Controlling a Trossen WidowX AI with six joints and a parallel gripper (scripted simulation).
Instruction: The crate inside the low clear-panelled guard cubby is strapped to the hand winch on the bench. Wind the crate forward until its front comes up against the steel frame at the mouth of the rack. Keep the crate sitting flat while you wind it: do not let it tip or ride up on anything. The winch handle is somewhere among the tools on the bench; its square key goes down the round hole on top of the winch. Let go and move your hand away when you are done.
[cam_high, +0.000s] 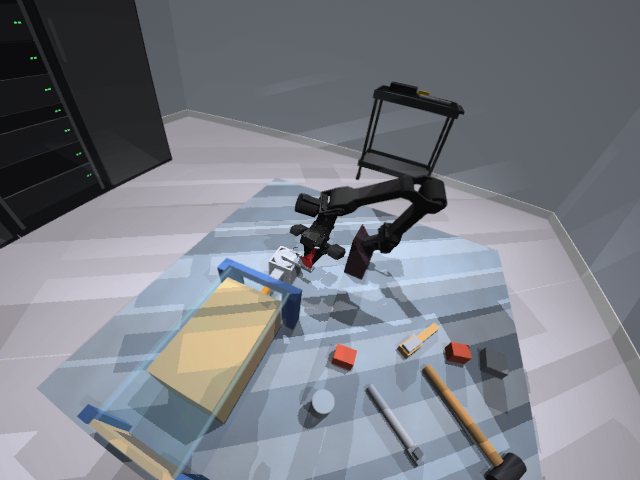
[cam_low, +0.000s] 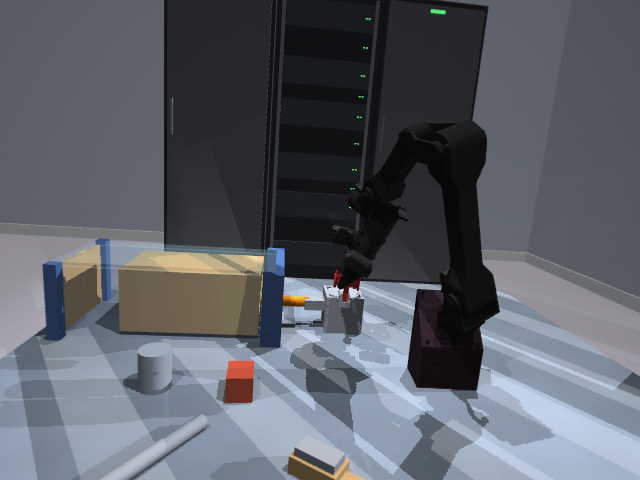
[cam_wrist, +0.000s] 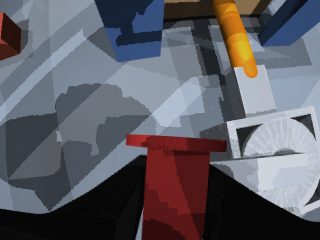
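My gripper tip is now 3 cm past the grey winch, 11 cm to the left of it and 10 cm above it. Also, from my gripper tip: red knob (2 cm behind); then crank handle (2 cm behind, 4 cm to the right, 3 cm below); then frame (14 cm ahead, 8 cm to the right, 3 cm below).
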